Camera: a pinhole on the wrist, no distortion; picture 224 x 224 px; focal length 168.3 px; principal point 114.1 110.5 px. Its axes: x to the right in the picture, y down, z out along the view. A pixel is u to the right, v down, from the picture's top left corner.
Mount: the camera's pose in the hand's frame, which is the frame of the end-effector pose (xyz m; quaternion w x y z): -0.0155 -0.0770 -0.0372 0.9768 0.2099 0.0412 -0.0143
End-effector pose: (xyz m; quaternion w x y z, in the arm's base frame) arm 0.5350 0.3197 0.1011 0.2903 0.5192 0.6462 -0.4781
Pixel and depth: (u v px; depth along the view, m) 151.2 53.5 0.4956
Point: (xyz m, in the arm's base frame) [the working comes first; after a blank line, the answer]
In the camera's frame: 0.1092 -0.1679 0.4956

0.0459 0.0584 0.0064
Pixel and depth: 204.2 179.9 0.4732
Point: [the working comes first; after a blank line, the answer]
In the camera's frame: 0.2533 0.1951 0.4732

0.3068 0.0156 -0.2819
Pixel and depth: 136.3 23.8 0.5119
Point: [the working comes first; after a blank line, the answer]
In the camera's frame: 0.0675 -0.2637 0.5119

-0.0273 0.0596 0.0828
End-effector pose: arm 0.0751 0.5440 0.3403 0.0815 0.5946 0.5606 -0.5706
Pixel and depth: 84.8 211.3 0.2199
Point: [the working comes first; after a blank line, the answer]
In the camera's frame: -0.0383 0.1317 0.2199

-0.0808 0.3810 0.3162
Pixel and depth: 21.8 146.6 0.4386
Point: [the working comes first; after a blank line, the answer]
In the camera's frame: -0.2405 0.0941 0.4386

-0.2392 0.1696 0.4589
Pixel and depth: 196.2 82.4 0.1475
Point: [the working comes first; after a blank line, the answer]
In the camera's frame: 0.0720 -0.0246 0.1475

-0.1128 0.5802 0.3497
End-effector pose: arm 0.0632 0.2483 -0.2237 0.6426 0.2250 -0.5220 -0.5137
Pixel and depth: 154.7 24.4 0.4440
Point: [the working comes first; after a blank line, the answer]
In the camera's frame: 0.1071 -0.2271 0.4440

-0.3822 0.0380 -0.4663
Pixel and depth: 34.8 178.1 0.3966
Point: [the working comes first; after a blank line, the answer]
In the camera's frame: -0.1869 0.1593 0.3966

-0.3291 0.4614 -0.2299
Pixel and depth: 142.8 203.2 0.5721
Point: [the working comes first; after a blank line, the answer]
In the camera's frame: 0.0976 0.3151 0.5721

-0.5019 0.2636 0.0290
